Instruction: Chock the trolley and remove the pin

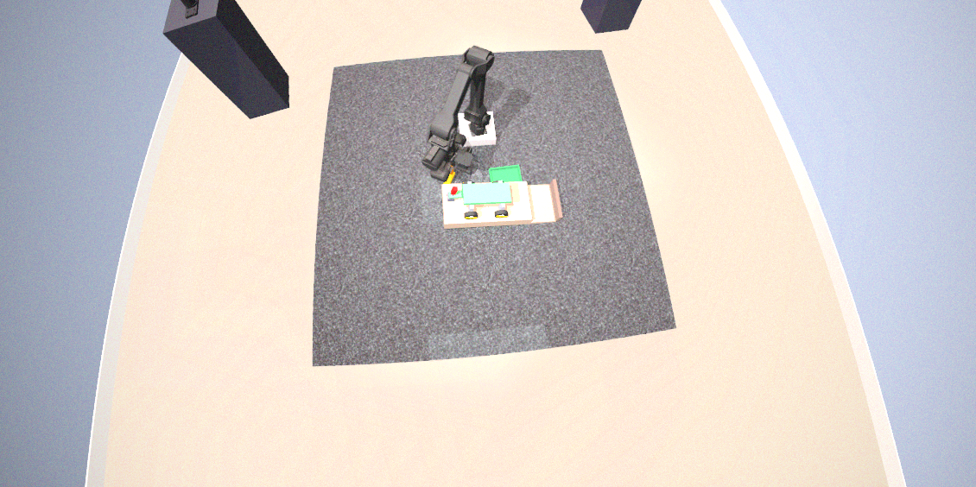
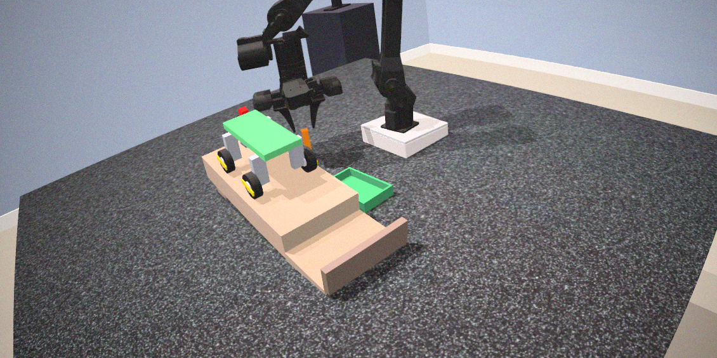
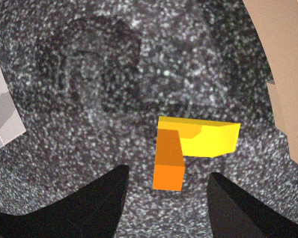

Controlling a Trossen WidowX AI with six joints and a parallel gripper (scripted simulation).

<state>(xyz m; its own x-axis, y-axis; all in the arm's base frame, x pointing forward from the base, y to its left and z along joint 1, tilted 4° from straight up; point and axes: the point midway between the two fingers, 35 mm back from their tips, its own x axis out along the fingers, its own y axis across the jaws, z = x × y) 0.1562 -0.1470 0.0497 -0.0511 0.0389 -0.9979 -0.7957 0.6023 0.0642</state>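
My gripper tip is now 20 mm short of the yellow chock, 10 mm to the left of it and 50 mm above it. The rest, counted from my gripper tip: green tray 60 mm ahead, 200 mm to the left, 70 mm below; then green-topped trolley 170 mm ahead, 80 mm to the left, 40 mm above; then red-headed stop pin 130 mm ahead, 20 mm to the right, 60 mm above.
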